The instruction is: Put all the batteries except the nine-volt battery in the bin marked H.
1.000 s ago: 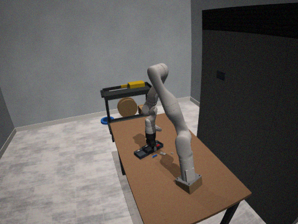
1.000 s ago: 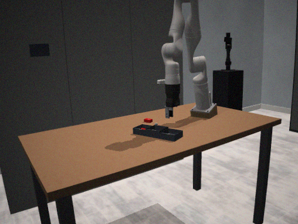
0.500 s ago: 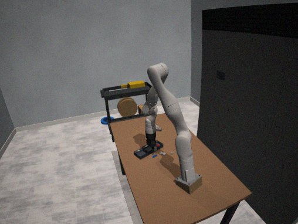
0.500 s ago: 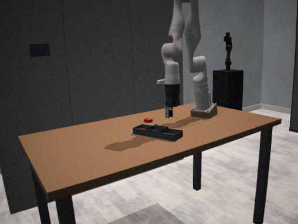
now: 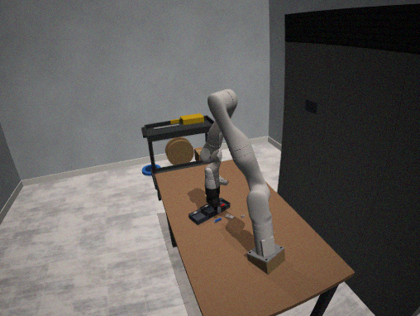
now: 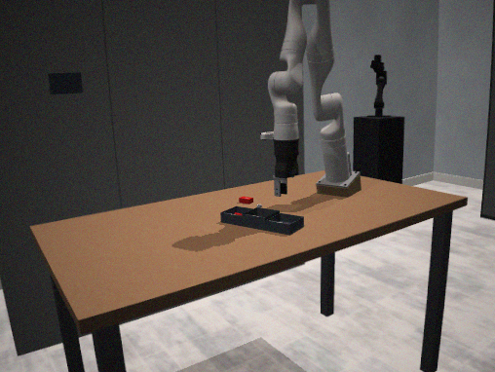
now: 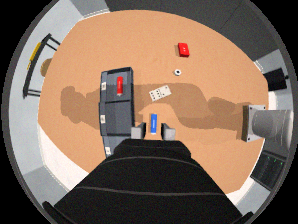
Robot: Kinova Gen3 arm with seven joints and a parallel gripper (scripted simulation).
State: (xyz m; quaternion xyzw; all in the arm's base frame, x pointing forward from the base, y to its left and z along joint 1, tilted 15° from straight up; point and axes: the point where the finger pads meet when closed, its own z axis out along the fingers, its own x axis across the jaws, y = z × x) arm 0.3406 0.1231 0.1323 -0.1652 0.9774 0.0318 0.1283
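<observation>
The blue battery lies 9 cm below my hand. From my hand the other things lie so: red piece (12 cm ahead, 8 cm below, 6 cm to the right); then long bin (9 cm ahead, 7 cm below, 2 cm to the left); then white piece (9 cm below, 8 cm to the right, 1 cm ahead).
</observation>
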